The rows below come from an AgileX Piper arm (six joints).
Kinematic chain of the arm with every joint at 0, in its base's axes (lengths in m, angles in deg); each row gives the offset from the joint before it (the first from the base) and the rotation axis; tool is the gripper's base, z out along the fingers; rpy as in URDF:
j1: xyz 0 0 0.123 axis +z
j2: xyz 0 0 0 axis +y
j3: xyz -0.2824 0 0.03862 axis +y
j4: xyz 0.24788 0 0.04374 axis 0.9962 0 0.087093
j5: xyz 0 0 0 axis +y
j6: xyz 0.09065 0 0.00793 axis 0.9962 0 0.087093
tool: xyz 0 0 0 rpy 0 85 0
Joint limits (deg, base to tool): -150..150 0..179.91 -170..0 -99.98..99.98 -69.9..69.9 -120..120
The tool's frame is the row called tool.
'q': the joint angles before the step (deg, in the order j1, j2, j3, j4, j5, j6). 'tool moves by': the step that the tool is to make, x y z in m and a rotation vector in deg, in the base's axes. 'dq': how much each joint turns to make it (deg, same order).
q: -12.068, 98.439, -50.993, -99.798, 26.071, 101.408
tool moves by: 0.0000, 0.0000, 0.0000, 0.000, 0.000, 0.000
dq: 0.000, 0.000, 0.000, 0.000, 0.000, 0.000
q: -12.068, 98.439, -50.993, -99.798, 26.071, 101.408
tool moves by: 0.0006, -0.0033, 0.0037, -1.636, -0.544, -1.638
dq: 0.005, 0.077, -0.579, 0.022, 2.246, -0.022
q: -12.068, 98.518, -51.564, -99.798, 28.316, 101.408
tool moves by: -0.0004, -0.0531, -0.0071, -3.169, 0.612, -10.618
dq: -7.239, 5.033, -4.495, -0.099, 4.732, -0.008
